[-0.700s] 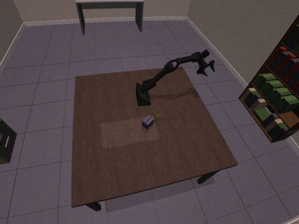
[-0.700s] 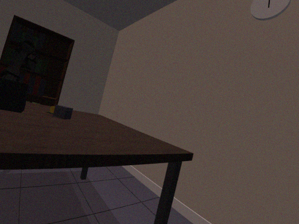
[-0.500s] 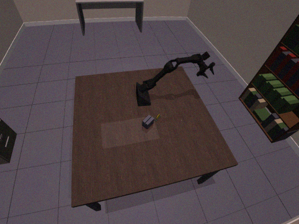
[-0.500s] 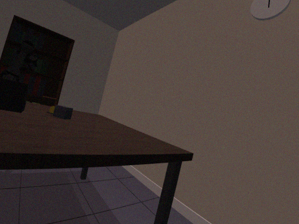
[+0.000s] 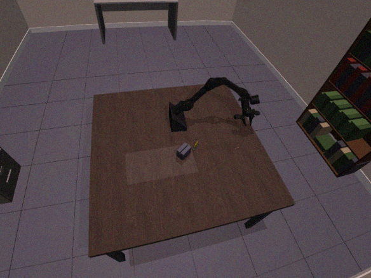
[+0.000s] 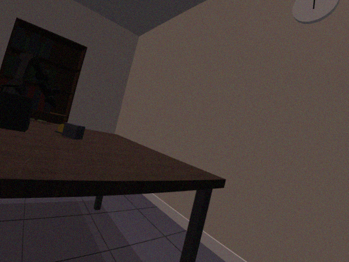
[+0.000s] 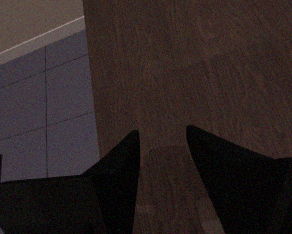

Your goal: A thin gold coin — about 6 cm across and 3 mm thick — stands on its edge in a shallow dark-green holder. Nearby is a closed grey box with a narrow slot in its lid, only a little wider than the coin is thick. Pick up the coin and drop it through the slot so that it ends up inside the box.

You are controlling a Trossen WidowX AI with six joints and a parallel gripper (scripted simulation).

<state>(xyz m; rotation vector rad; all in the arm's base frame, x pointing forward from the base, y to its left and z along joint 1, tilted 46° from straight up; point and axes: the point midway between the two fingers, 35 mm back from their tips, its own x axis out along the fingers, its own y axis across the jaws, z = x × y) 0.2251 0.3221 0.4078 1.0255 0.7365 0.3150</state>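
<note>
The gold coin lies 20 mm ahead of my gripper tip, 410 mm to the right of it and 110 mm below it.
</note>
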